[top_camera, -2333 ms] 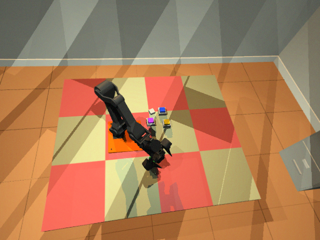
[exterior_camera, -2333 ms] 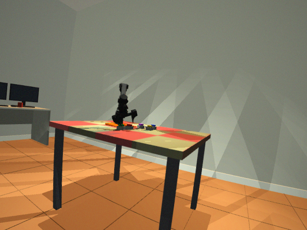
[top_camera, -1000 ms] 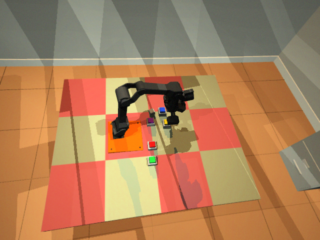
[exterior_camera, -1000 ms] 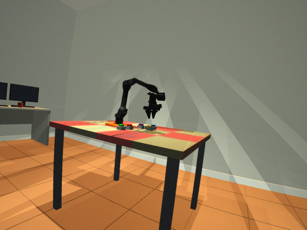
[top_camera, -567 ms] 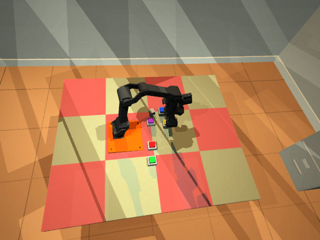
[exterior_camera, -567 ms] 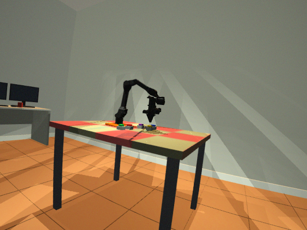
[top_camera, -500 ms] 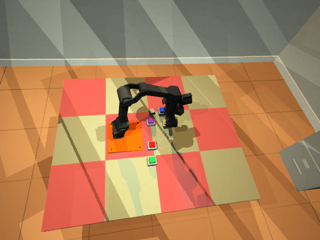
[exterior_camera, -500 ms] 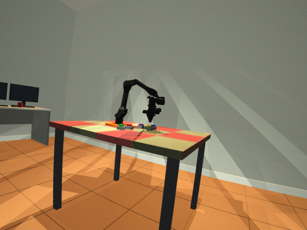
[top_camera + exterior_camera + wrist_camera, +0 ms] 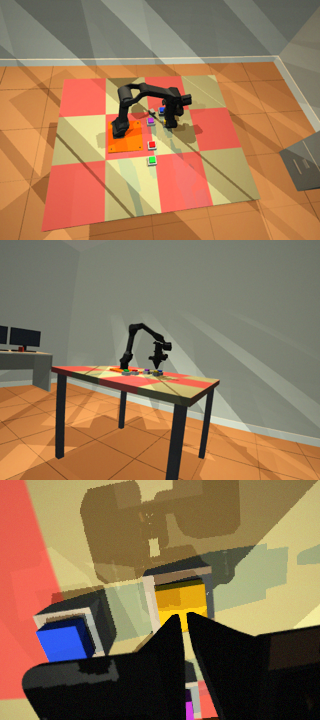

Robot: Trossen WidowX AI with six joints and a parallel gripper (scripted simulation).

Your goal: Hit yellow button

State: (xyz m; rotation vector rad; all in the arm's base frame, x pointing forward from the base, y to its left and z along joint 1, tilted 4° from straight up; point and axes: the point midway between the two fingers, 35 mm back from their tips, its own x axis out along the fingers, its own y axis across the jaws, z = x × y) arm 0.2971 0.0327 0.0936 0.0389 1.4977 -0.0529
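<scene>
Now: gripper tip 20 mm above the yellow button. Also, from my gripper tip: purple button (100 mm behind, 20 mm to the left, 20 mm below); then blue button (10 mm behind, 90 mm to the left, 20 mm below); then small grey block (80 mm behind, 100 mm to the left, 40 mm below).
</scene>
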